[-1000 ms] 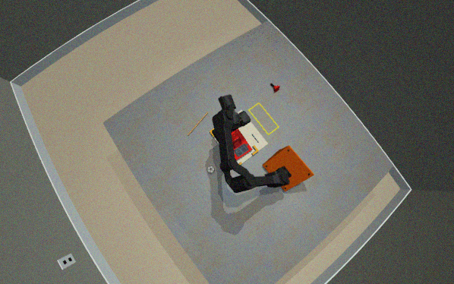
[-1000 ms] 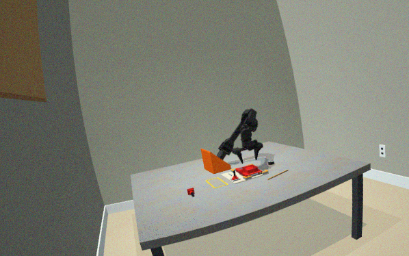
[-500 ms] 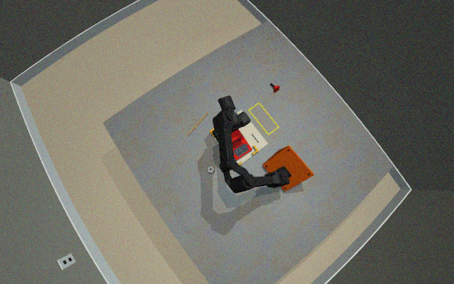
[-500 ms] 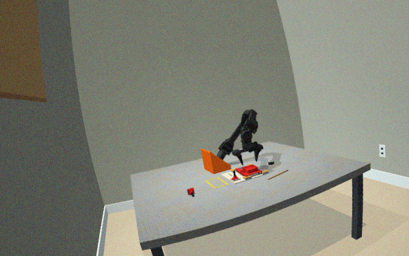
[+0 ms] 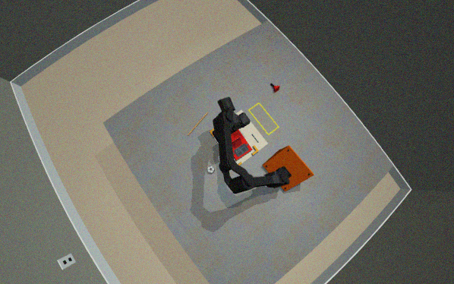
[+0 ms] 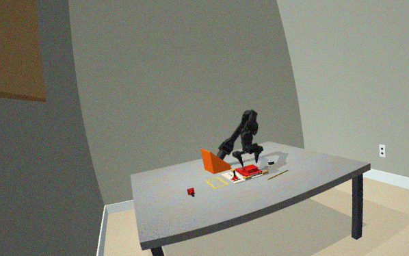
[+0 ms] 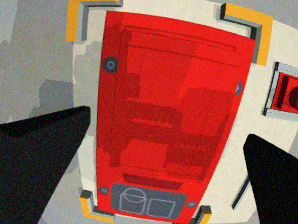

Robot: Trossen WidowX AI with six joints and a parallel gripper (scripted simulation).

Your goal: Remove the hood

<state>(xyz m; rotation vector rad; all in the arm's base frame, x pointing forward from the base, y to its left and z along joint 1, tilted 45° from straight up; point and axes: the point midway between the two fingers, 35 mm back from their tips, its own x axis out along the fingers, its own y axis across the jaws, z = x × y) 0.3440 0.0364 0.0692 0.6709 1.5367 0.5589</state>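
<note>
Now: the red car hood 20 mm below my gripper tip. The rest, counted from my gripper tip: thin wooden stick (160 mm ahead, 100 mm to the left, 60 mm below).
</note>
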